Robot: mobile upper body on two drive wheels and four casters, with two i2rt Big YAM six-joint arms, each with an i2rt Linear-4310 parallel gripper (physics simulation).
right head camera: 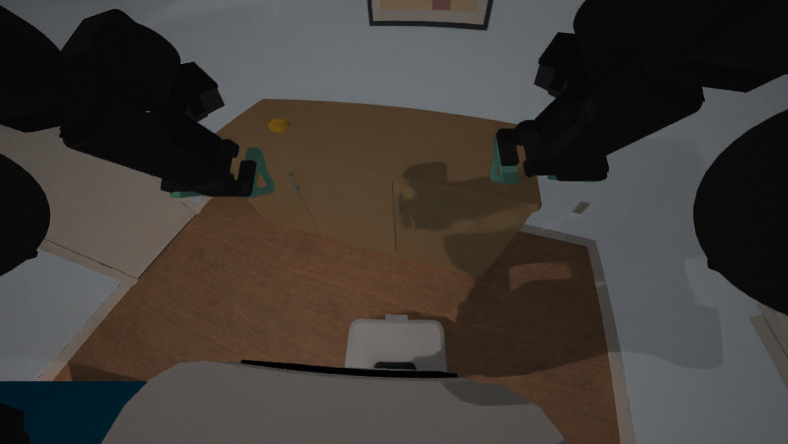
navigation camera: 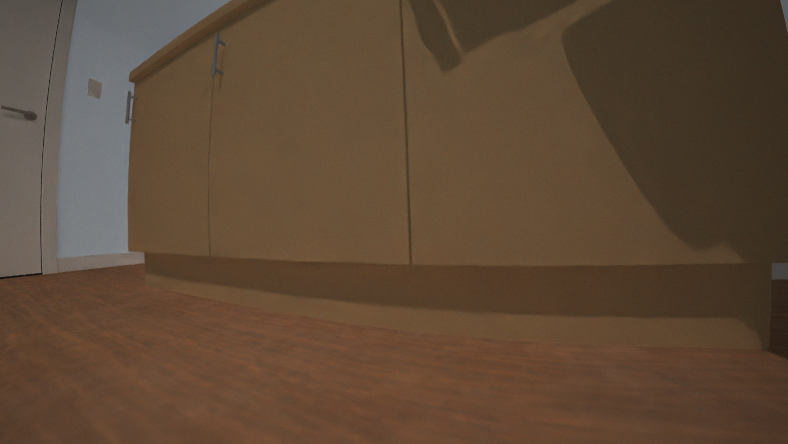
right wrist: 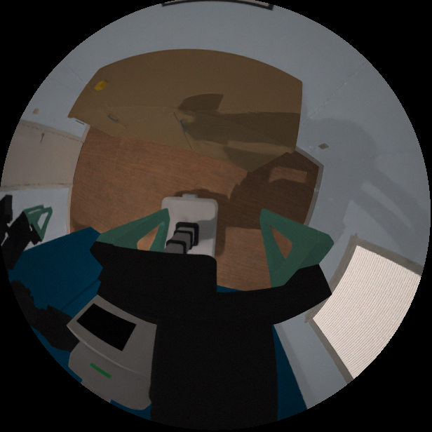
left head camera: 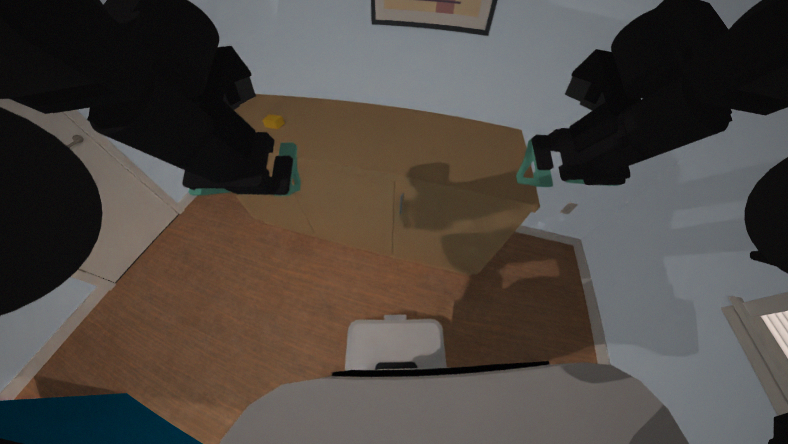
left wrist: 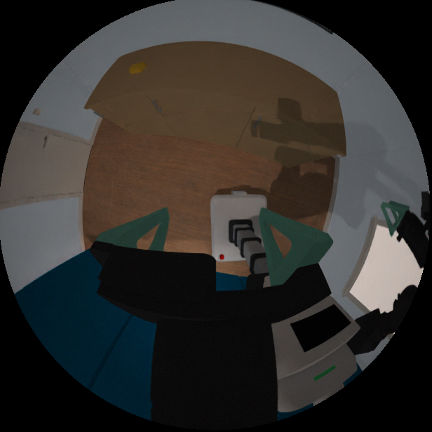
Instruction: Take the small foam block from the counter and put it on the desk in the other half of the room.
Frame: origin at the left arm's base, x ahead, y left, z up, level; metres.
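Seen in the pictures: left gripper, between the fingertips: (right head camera: 248,188) (left head camera: 270,186); right gripper, between the fingertips: (right head camera: 520,175) (left head camera: 542,178).
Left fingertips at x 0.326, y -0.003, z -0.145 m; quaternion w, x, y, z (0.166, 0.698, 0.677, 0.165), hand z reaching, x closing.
A point is followed by its place in that frame.
The small foam block (left head camera: 273,121) {x 1.141, y 0.425, z -0.458 m} (right head camera: 277,125) {x 1.138, y 0.425, z -0.459 m} (left wrist: 137,68) (right wrist: 101,85) is yellow and lies on the counter top, near its far left end. The brown counter (left head camera: 358,132) {x 1.074, y -0.034, z -0.500 m} (right head camera: 358,137) {x 1.036, y -0.039, z -0.500 m} (left wrist: 215,70) (right wrist: 165,75) (navigation camera: 308,137) {x 0.834, y 0.005, z -0.983 m} has cabinet doors and stands in front of me. My left gripper (left head camera: 248,182) (right head camera: 220,184) (left wrist: 213,212) is open and empty, apart from the block. My right gripper (left head camera: 556,173) {x 0.342, y -0.447, z -0.138 m} (right head camera: 540,170) (right wrist: 214,213) is open and empty, farther right and well away from the block. The desk does not show in these views.
A blue partition (left head camera: 82,419) {x -0.246, y 1.273, z -1.053 m} (right head camera: 71,410) {x -0.258, y 1.230, z -0.896 m} (left wrist: 65,320) (right wrist: 50,270) stands close behind me. A pale door (navigation camera: 22,165) {x 1.188, y 1.950, z -0.781 m} is at the left, past the counter's end. A wall with a blind-covered window (right wrist: 370,305) is at the right. Shadows fall on the counter's right part.
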